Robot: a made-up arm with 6 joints. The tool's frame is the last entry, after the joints.
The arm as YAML. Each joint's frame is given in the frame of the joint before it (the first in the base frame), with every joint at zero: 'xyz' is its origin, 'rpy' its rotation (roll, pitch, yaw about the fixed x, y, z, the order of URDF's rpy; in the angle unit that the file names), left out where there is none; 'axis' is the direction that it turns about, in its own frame. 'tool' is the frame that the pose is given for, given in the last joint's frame.
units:
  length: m
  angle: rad
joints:
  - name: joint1
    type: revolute
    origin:
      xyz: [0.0, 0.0, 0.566]
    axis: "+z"
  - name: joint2
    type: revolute
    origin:
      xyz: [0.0, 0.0, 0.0]
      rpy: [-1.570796, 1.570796, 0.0]
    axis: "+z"
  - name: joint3
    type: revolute
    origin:
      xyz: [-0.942, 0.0, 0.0]
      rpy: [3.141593, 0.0, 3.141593]
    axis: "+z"
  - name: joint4
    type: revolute
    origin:
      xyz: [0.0, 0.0, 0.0]
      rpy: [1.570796, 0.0, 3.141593]
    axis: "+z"
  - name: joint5
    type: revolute
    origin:
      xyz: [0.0, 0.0, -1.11]
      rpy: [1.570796, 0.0, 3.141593]
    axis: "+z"
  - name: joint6
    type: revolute
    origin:
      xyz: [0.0, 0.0, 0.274]
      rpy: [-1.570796, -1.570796, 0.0]
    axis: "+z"
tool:
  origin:
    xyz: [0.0, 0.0, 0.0]
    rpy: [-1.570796, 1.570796, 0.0]
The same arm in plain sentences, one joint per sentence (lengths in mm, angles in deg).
The arm has six revolute joints in a row. What follows holds with every joint at zero, and every direction is one of the base frame's.
The first joint is mounted 566.0 mm along +z from the base frame's origin and turns about +z.
The second joint is mounted at the same point as the first joint and turns about +y.
The third joint is mounted 942.0 mm along +z from the second joint and turns about -y.
The fourth joint is mounted at the same point as the third joint and turns about -x.
The fifth joint is mounted 1110.0 mm along +x from the fourth joint and turns about -y.
The sixth joint is mounted 274.0 mm along -y from the fifth joint and turns about -x.
The tool frame, which is the frame that the pose is given for, is mounted at the same point as the sixth joint; its axes are the base frame's turned by roll 0.00, pitch 0.00 and yaw 0.00 deg (as in URDF: about the fixed x, then y, then z).

